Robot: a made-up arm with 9 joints. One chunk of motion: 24 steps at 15 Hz.
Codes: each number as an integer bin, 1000 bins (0 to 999) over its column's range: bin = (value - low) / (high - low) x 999, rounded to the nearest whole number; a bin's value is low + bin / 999 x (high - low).
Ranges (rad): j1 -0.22..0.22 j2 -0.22..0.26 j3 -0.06..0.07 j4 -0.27..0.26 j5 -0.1..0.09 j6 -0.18..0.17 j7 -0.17..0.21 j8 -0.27..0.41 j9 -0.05..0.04
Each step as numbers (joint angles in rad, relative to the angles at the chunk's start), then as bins.
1 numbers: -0.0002 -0.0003 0.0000 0.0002 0.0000 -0.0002 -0.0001 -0.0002 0.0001
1 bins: 499 457 461 509 526 513 447 396 556
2 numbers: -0.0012 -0.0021 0.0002 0.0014 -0.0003 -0.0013 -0.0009 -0.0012 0.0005
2 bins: 497 454 463 512 524 510 445 395 561
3 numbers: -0.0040 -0.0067 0.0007 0.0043 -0.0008 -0.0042 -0.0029 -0.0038 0.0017
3 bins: 490 444 466 517 522 502 439 391 574
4 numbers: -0.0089 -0.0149 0.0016 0.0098 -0.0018 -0.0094 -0.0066 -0.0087 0.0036
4 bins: 479 427 473 527 516 487 430 384 595
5 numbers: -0.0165 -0.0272 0.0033 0.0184 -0.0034 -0.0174 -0.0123 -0.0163 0.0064
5 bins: 462 401 486 544 508 464 415 373 626
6 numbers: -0.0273 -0.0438 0.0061 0.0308 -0.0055 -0.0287 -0.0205 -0.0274 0.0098
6 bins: 438 367 508 567 497 432 393 356 664
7 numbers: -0.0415 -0.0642 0.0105 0.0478 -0.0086 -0.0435 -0.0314 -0.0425 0.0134
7 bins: 405 324 542 599 481 390 364 334 704
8 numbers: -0.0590 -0.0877 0.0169 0.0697 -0.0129 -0.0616 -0.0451 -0.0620 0.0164
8 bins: 366 275 591 640 458 338 328 306 737
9 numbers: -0.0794 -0.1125 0.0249 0.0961 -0.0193 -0.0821 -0.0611 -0.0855 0.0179
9 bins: 319 224 652 690 424 279 286 271 754
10 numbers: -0.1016 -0.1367 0.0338 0.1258 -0.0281 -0.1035 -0.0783 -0.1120 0.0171
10 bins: 269 173 721 746 378 218 241 232 745
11 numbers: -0.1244 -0.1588 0.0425 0.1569 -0.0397 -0.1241 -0.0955 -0.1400 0.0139
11 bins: 217 127 788 805 317 160 196 191 709
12 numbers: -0.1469 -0.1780 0.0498 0.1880 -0.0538 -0.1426 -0.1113 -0.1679 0.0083
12 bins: 166 87 844 863 243 107 154 150 647
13 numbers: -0.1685 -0.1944 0.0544 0.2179 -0.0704 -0.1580 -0.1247 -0.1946 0.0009
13 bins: 117 53 879 920 156 63 119 111 565
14 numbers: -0.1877 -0.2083 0.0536 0.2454 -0.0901 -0.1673 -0.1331 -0.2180 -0.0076
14 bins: 73 24 873 971 52 36 97 76 471
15 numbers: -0.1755 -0.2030 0.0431 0.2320 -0.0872 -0.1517 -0.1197 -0.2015 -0.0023
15 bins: 101 35 792 946 67 81 132 101 529
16 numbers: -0.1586 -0.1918 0.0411 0.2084 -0.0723 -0.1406 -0.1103 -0.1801 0.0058
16 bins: 139 59 777 902 146 112 157 132 619
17 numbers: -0.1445 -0.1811 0.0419 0.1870 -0.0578 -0.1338 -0.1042 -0.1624 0.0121
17 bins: 171 81 783 861 222 132 173 158 689
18 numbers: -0.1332 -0.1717 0.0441 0.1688 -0.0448 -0.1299 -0.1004 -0.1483 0.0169
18 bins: 197 101 800 827 290 143 183 179 743
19 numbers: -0.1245 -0.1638 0.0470 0.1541 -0.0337 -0.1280 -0.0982 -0.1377 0.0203
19 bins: 217 117 822 799 349 148 189 194 780
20 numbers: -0.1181 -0.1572 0.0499 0.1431 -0.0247 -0.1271 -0.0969 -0.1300 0.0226
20 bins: 231 131 845 779 396 151 192 206 806
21 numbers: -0.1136 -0.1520 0.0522 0.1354 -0.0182 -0.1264 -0.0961 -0.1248 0.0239
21 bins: 242 142 862 764 430 153 194 213 820
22 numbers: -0.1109 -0.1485 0.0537 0.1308 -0.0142 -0.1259 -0.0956 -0.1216 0.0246
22 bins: 248 149 874 755 451 154 196 218 828
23 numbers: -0.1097 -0.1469 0.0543 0.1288 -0.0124 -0.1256 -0.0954 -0.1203 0.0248
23 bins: 250 152 878 752 461 155 196 220 830
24 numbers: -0.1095 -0.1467 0.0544 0.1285 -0.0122 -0.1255 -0.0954 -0.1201 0.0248
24 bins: 251 153 879 751 462 156 196 220 830
